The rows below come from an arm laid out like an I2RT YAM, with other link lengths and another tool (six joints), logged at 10 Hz.
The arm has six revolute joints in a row. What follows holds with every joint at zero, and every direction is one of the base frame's. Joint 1 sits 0.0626 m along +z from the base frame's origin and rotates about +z. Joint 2 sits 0.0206 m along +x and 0.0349 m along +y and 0.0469 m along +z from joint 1 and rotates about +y. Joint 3 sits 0.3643 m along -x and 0.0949 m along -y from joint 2 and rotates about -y. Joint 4 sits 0.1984 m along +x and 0.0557 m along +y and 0.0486 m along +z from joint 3 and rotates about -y. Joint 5 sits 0.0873 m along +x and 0.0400 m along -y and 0.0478 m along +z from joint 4 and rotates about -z. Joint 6 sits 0.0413 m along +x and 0.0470 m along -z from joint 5 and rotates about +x. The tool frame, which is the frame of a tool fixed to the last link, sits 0.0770 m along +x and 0.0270 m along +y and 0.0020 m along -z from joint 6; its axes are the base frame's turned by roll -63.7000, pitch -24.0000 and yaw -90.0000 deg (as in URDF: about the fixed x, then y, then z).
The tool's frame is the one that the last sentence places.
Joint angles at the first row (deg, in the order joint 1, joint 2, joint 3, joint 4, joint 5, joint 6):
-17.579 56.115 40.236 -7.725 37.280 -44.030
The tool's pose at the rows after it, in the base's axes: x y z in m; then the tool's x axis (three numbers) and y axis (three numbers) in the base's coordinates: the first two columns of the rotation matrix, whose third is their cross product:
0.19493 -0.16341 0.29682 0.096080 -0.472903 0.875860 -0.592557 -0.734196 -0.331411
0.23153 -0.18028 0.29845 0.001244 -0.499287 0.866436 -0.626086 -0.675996 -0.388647
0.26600 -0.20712 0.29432 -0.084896 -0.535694 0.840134 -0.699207 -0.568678 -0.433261
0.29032 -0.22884 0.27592 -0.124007 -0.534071 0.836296 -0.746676 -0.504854 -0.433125
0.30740 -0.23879 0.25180 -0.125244 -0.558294 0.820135 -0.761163 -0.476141 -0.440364
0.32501 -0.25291 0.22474 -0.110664 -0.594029 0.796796 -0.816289 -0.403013 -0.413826
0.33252 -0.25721 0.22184 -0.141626 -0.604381 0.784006 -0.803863 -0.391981 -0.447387
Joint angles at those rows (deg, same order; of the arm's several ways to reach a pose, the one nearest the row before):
-17.565 67.509 46.859 -14.170 36.111 -34.521
-18.145 74.721 49.898 -10.259 37.954 -29.042
-20.201 83.630 56.916 -12.832 40.456 -21.634
-21.513 90.627 59.125 -10.790 42.857 -18.283
-22.204 95.629 59.209 -8.404 42.151 -16.443
-22.979 102.609 64.347 -13.943 42.984 -12.231
-23.469 103.749 64.902 -12.615 41.702 -11.107

